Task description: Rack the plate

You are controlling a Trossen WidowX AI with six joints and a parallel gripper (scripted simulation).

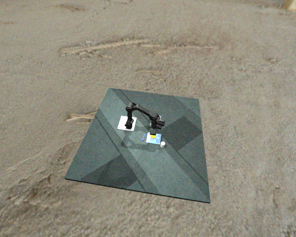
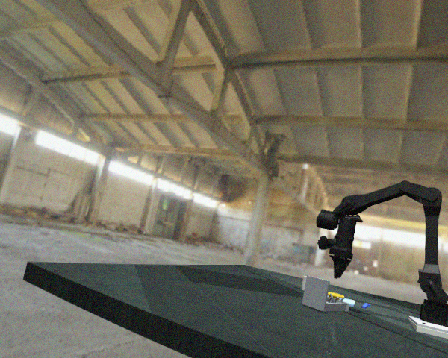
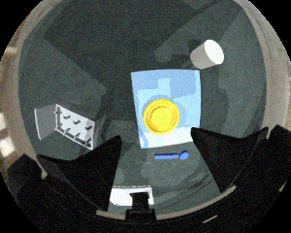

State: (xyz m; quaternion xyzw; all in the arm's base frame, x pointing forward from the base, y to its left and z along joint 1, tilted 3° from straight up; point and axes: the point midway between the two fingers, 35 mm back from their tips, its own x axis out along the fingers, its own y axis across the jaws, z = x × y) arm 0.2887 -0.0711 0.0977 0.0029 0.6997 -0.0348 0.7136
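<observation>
Now: the yellow plate 20 mm to the right of my gripper tip and 60 mm below it. From my gripper tip the other things lie so: light blue mat: 10 mm ahead, 40 mm to the right, 70 mm below; then blue spoon: 110 mm behind, 40 mm to the right, 70 mm below; then white cup: 110 mm ahead, 120 mm to the right, 50 mm below.
</observation>
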